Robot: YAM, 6 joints.
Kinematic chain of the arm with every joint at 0, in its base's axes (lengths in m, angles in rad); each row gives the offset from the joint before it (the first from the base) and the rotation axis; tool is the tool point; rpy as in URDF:
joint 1: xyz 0 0 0.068 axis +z
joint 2: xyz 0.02 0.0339 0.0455 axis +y
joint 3: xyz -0.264 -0.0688 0 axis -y
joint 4: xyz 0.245 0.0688 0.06 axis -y
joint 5: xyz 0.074 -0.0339 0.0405 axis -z
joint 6: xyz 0.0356 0 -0.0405 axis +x
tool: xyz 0 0 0 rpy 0 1.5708 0
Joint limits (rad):
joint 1: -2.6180..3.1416
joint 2: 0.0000..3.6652
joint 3: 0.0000..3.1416
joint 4: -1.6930..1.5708
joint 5: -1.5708..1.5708
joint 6: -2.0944..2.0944
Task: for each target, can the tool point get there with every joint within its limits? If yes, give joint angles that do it. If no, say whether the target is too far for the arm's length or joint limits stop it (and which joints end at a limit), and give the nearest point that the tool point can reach.
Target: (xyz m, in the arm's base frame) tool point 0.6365 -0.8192 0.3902
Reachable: no: too far | nearest point 0.3828 -0.4927 0.2777 | short by 0.429 m
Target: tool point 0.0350 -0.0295 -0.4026
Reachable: no: joint limits stop it (at a limit: joint 2) | nearest point 0.0609 -0.0513 -0.3385 | short by 0.073 m
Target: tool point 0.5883 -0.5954 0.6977
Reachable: no: too far | nearest point 0.3719 -0.3764 0.4775 | short by 0.379 m
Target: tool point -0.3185 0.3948 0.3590
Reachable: yes | joints 2.3124 2.3822 2.6279 -0.8917 1.1089 0.0040
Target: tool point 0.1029 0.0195 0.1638
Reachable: yes | joints 0.1103 0.9755 0.4936 -1.2040 -0.2297 -0.2260
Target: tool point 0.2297 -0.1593 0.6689
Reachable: yes | joints -0.5341 1.9388 2.6669 0.6392 0.6006 -1.7426
